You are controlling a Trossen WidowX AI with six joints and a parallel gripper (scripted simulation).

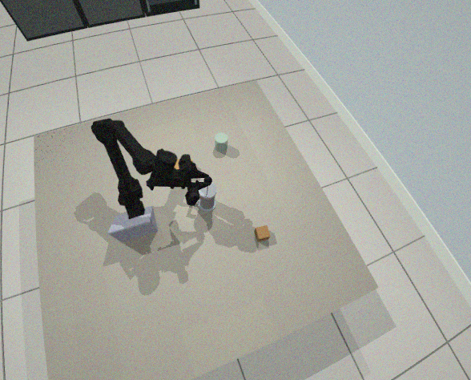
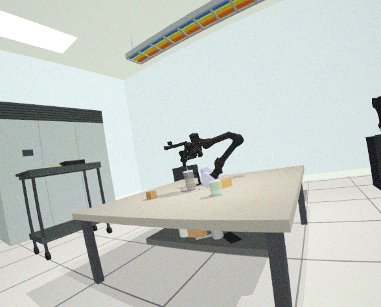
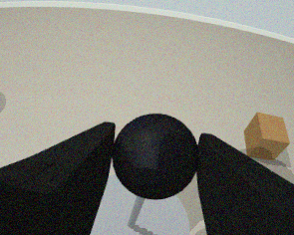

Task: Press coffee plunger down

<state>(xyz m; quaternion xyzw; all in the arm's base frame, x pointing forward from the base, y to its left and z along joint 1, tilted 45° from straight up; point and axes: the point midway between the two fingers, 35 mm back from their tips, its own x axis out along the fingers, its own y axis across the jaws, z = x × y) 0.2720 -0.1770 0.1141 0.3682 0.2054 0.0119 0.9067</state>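
The coffee press lies 30 mm behind my gripper tip, 10 mm to the left of it and 110 mm below it. Also, from my gripper tip: pale green cup 160 mm ahead, 270 mm to the left, 180 mm below; then orange cube 150 mm ahead, 220 mm to the right, 200 mm below.
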